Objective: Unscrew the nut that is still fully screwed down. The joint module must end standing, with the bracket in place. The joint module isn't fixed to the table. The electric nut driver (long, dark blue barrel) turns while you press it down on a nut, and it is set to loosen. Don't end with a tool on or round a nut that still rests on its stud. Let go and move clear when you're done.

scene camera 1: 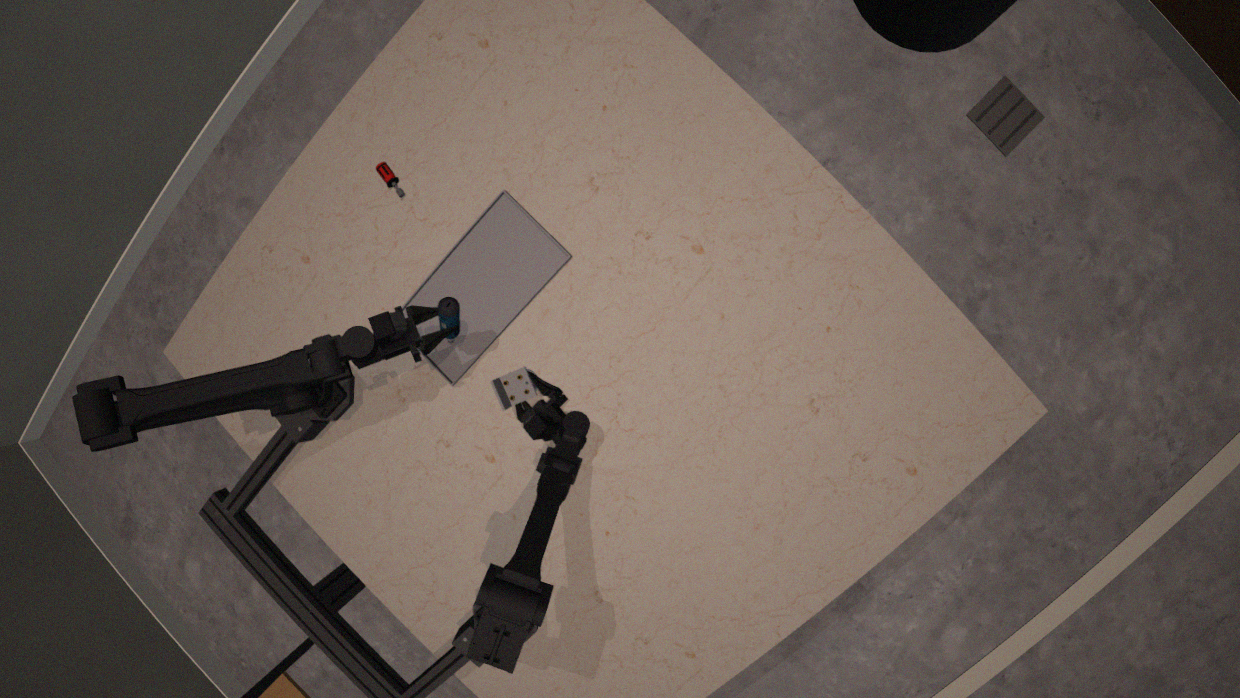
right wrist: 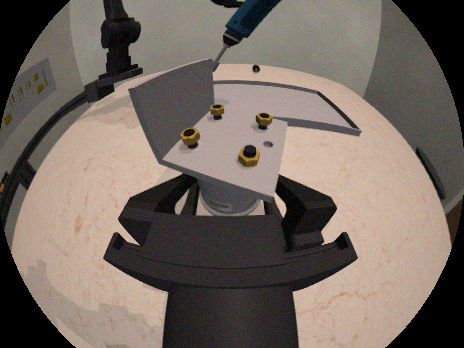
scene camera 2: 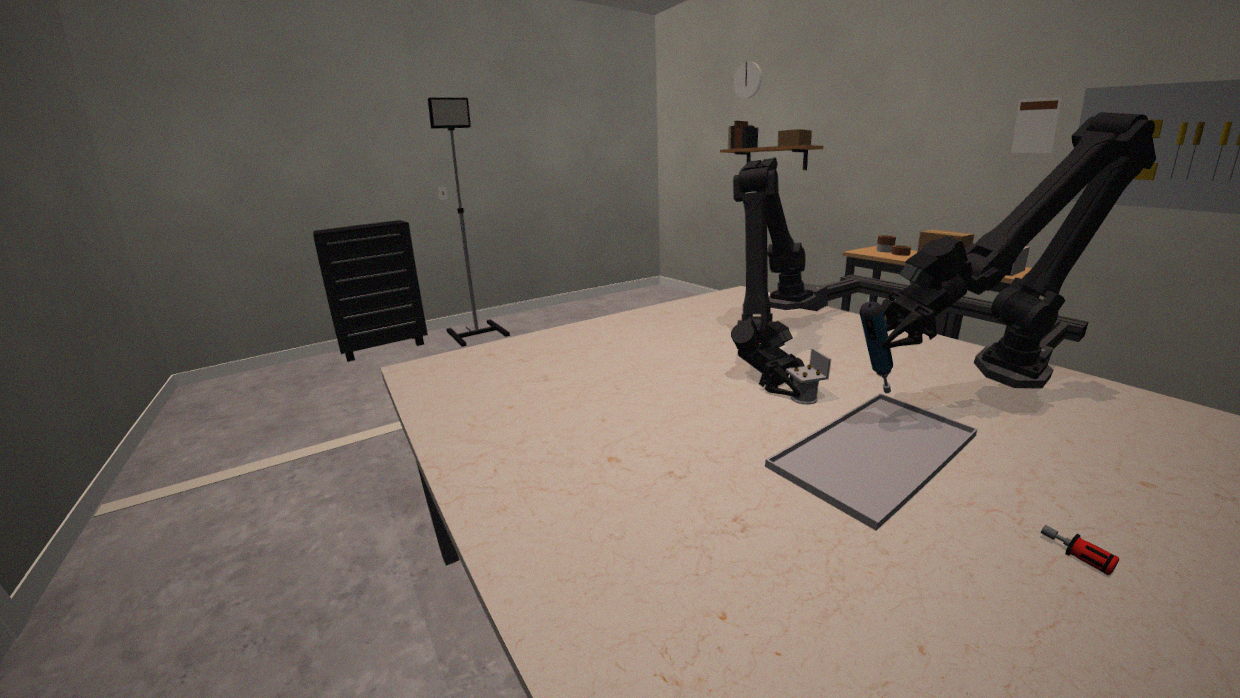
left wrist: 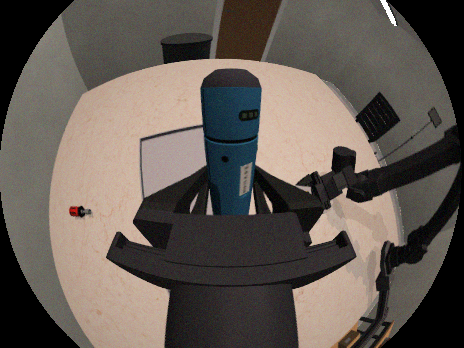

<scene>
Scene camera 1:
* my right gripper: 521, 381
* flat grey tray: 493, 270
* blue nut driver: 448, 308
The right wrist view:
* my right gripper: 230, 171
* flat grey tray: 302, 107
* grey bracket: 166, 104
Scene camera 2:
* my left gripper: 874, 341
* my right gripper: 807, 391
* flat grey tray: 870, 457
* blue nut driver: 872, 316
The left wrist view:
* my left gripper: 230, 171
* flat grey tray: 167, 157
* blue nut driver: 230, 98
</scene>
